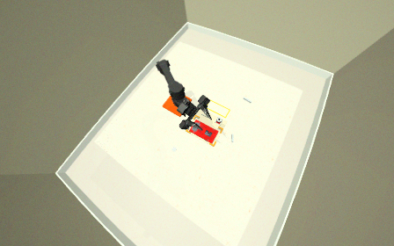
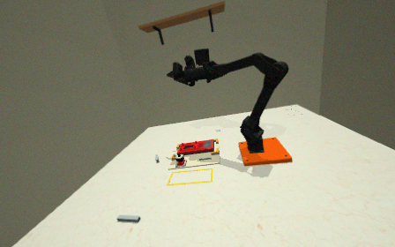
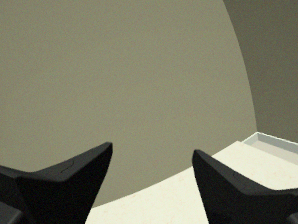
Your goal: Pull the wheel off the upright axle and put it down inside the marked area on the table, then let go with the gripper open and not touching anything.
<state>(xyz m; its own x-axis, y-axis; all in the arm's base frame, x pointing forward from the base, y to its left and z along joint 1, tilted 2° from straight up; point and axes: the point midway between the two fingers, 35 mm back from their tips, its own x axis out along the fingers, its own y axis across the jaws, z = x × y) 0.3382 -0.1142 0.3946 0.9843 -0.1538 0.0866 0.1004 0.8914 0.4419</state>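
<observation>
My gripper tip is now 30 mm past the wheel, 190 mm to the right of it and 370 mm above it. The rest, counted from my gripper tip: pale base board 70 mm behind, 80 mm to the left, 400 mm below.
</observation>
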